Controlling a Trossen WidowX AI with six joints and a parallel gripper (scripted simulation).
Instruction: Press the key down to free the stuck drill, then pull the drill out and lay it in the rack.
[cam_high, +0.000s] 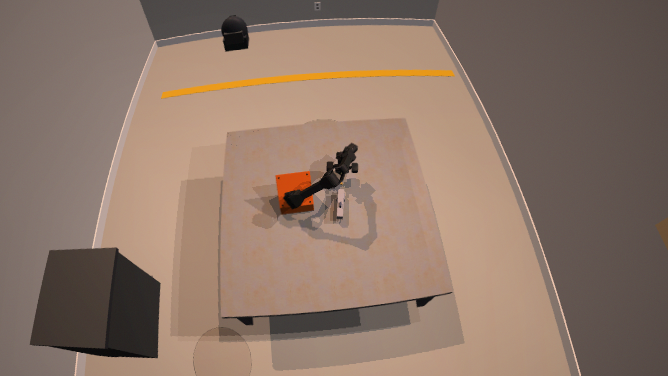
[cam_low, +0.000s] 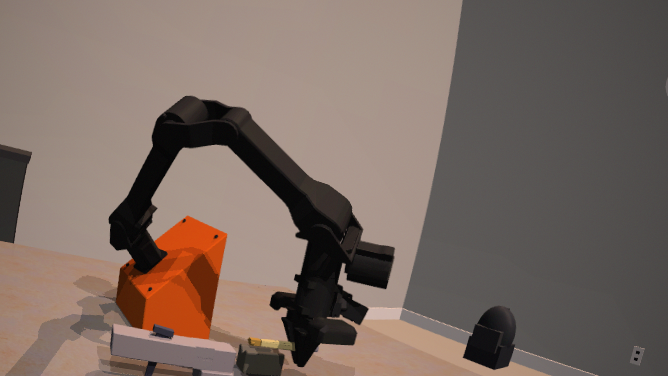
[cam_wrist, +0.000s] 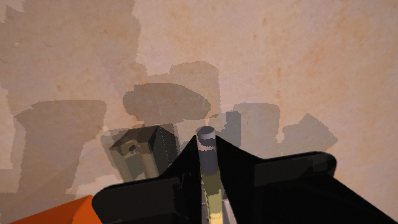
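The drill is 10 mm behind my gripper tip, 40 mm to the right of it and 30 mm above it. Also, from my gripper tip: olive-grey rack 80 mm behind, 10 mm to the right, 30 mm below; then key 70 mm behind, 220 mm to the right, 10 mm above.
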